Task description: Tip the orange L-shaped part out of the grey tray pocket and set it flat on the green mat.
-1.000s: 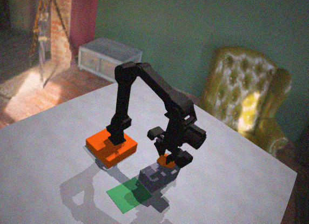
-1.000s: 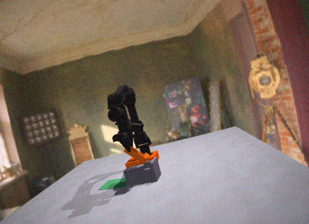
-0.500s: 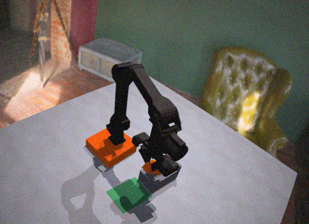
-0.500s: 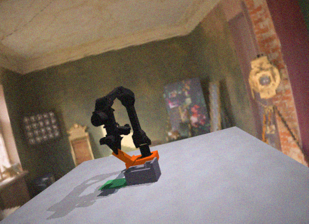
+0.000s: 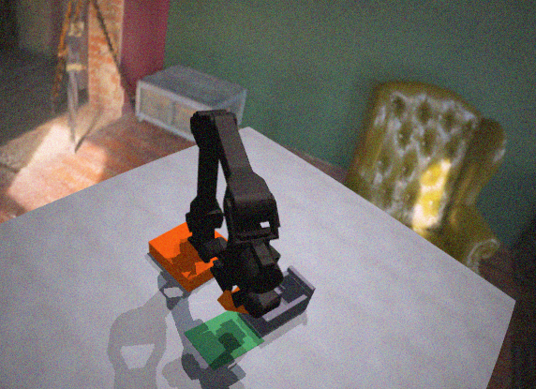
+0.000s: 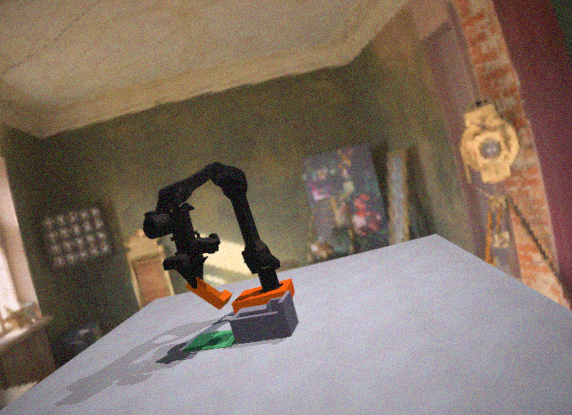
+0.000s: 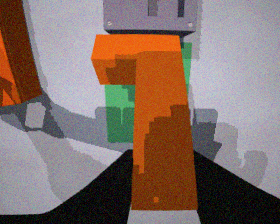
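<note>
Now: the green mat 17 cm below my gripper tip. Round my gripper tip: orange L-shaped part 2 cm behind, 3 cm to the left, 3 cm below.
</note>
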